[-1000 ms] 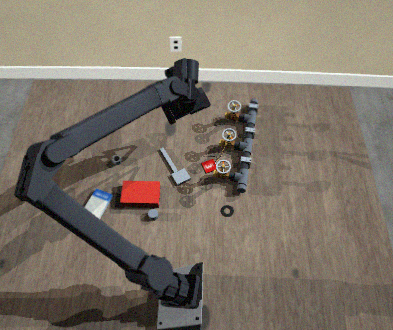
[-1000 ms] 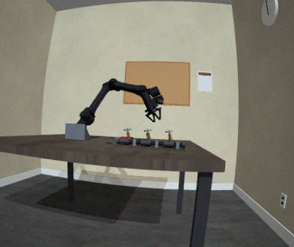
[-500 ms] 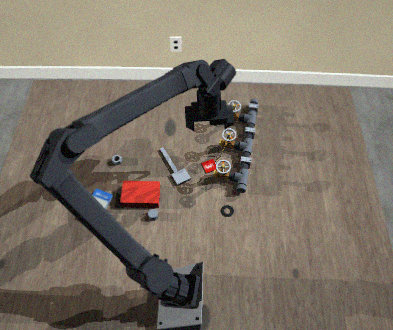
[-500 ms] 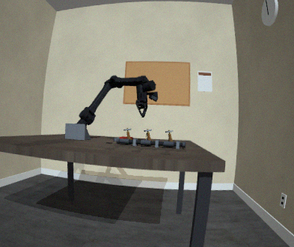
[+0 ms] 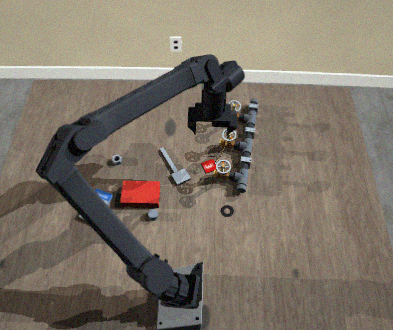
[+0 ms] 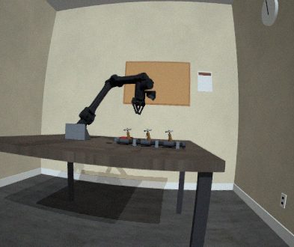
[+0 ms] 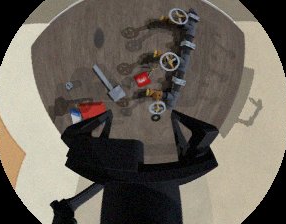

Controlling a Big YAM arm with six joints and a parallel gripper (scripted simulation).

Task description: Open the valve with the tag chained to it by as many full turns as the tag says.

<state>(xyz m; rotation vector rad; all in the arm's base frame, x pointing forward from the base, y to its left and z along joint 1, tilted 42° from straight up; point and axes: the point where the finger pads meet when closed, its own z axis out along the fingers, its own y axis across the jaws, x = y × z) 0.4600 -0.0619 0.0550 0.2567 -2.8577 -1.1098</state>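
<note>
Now: the red tag 10 mm ahead of my hand, 10 mm to the right of it and 200 mm below it. From my hand the other things lie so: grey hammer-like tool: 30 mm behind, 110 mm to the left, 190 mm below; small grey cylinder: 210 mm behind, 150 mm to the left, 180 mm below; red block: 150 mm behind, 200 mm to the left, 180 mm below.
</note>
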